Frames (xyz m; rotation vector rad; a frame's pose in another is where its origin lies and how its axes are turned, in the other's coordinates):
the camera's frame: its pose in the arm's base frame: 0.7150 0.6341 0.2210 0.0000 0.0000 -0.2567
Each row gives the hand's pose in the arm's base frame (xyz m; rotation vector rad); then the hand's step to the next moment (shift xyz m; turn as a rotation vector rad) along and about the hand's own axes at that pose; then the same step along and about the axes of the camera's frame.
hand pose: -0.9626 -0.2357 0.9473 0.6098 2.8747 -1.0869
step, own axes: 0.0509 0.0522 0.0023 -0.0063 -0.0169 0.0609
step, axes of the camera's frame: -0.0409 0.0433 -0.0422 0.0056 -0.0530 -0.0346
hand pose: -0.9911 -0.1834 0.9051 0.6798 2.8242 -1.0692
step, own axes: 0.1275 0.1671 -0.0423 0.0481 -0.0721 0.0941
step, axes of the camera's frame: -0.0870 0.1707 -0.0961 -0.0582 -0.1080 -0.0362
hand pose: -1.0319 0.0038 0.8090 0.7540 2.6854 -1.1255
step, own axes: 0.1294 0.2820 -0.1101 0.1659 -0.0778 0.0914
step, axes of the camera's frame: -0.0412 0.2954 -0.1393 -0.1709 -0.0910 -0.0667
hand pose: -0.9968 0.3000 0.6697 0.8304 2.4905 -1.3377
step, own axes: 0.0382 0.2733 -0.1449 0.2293 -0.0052 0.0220
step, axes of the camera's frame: 0.0663 0.2774 -0.1258 -0.2046 0.0164 -0.1046
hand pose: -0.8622 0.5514 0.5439 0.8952 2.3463 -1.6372
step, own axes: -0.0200 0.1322 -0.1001 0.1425 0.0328 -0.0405
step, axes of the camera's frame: 0.0773 0.1361 -0.0584 -0.1115 0.0729 -0.0727
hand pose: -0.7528 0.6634 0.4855 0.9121 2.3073 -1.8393
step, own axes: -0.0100 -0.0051 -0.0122 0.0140 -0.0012 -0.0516
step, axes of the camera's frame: 0.0077 0.0086 0.0119 -0.0094 0.0516 0.0105
